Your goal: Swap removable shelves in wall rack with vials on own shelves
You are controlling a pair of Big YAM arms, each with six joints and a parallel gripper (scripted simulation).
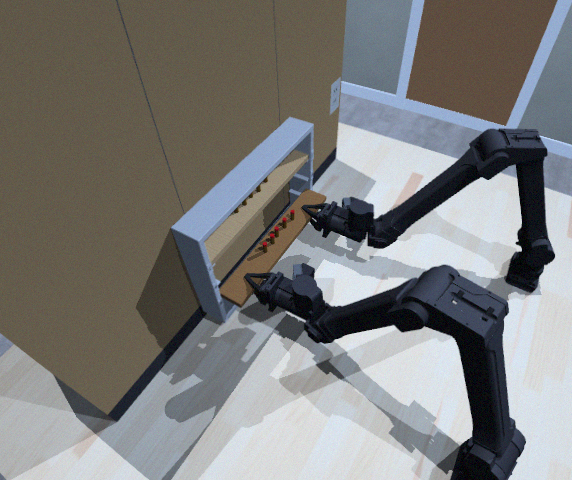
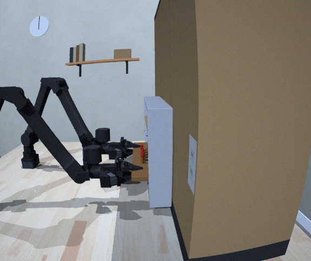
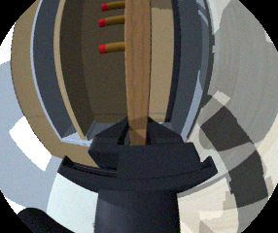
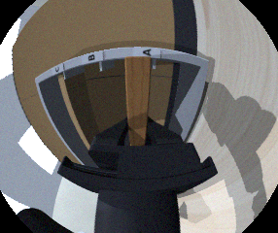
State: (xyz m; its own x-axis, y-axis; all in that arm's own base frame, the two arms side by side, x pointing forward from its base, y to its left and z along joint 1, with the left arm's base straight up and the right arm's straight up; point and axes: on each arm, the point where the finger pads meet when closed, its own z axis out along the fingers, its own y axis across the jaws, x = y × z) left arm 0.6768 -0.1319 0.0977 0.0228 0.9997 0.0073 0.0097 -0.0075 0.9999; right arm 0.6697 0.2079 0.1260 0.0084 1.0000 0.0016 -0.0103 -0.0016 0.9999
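Note:
Now: right hand 40 mm short of the runner stub, 80 mm to the left of it and 60 mm below it. Round my right hand: brown wooden shelf (10 mm ahead, 150 mm to the left); pale wooden shelf (70 mm ahead, 150 mm to the left, 140 mm above); wall rack (70 mm ahead, 150 mm to the left, 70 mm above).
Right now my left hand is 150 mm to the left of the brown wooden shelf. Round my left hand: pale wooden shelf (60 mm ahead, 150 mm to the right, 140 mm above); then runner stub (40 mm ahead, 380 mm to the right, 60 mm above); then wall rack (60 mm ahead, 150 mm to the right, 60 mm above).

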